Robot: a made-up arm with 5 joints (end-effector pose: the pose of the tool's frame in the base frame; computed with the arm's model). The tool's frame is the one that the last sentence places.
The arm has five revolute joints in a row. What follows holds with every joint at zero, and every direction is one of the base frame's. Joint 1 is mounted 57.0 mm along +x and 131.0 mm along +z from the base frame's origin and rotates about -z. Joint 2 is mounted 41.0 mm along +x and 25.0 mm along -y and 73.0 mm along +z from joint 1 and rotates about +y. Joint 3 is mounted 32.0 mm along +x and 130.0 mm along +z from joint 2 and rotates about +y. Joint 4 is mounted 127.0 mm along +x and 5.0 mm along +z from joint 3 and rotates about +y. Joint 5 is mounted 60.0 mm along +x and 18.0 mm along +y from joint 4 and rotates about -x. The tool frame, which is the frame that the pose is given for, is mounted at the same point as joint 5; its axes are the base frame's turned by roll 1.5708, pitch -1.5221 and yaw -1.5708 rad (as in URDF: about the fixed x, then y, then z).
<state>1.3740 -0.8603 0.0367 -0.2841 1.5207</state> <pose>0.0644 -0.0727 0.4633 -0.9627 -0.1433 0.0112 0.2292</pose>
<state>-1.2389 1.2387 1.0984 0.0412 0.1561</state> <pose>0.0788 0.0417 0.0797 -0.2106 0.3317 0.5733 0.7190</pose>
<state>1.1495 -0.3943 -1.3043 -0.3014 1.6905</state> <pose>0.0402 0.0204 0.5162 0.9621 0.1703 0.0519 0.2065</pose>
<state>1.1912 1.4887 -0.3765 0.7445 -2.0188</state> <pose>0.1309 -0.2041 0.0135 0.0604 -0.1290 0.9881 0.0579</pose>
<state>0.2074 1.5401 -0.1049 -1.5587 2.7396</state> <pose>0.3037 -0.0591 0.0582 -0.7439 -0.0909 0.6266 0.2140</pose>
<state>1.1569 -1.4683 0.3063 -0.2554 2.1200</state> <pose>0.0385 0.0246 0.4270 -0.9961 0.0432 0.0338 0.0688</pose>
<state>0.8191 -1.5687 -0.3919 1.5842 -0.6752</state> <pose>-0.0069 0.0581 0.3739 -0.0393 -0.8260 -0.3921 0.4031</pose>
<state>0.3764 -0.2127 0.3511 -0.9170 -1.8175</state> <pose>0.2535 -0.0852 0.3674 0.6254 -0.6782 -0.3475 0.1676</pose>
